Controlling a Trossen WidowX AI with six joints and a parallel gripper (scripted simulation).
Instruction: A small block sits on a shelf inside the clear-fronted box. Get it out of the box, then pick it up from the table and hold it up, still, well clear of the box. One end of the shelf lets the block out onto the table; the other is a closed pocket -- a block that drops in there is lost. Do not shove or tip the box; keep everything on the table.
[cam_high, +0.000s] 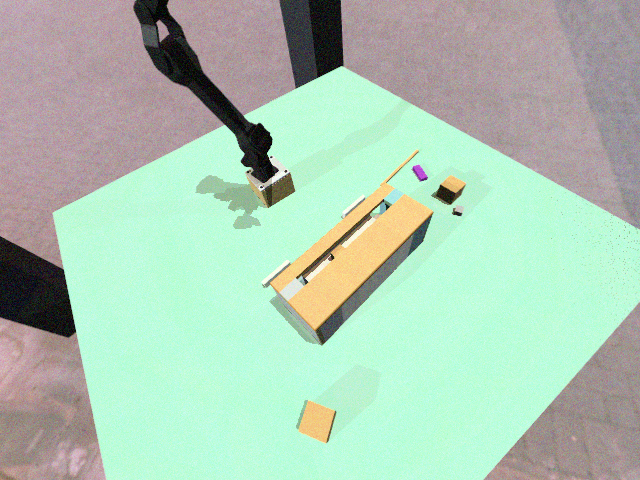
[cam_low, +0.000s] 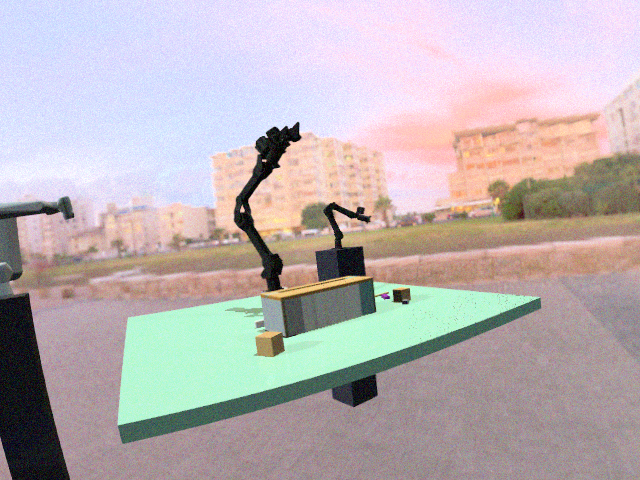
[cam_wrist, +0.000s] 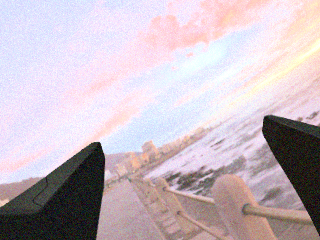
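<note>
The tan block lies 120 mm ahead of my gripper tip, 100 mm to the right of it and 660 mm below it. The rest, counted from my gripper tip: thin stick (20 mm ahead, 300 mm to the left, 750 mm below); then tan box (110 mm ahead, 70 mm to the right, 690 mm below).
</note>
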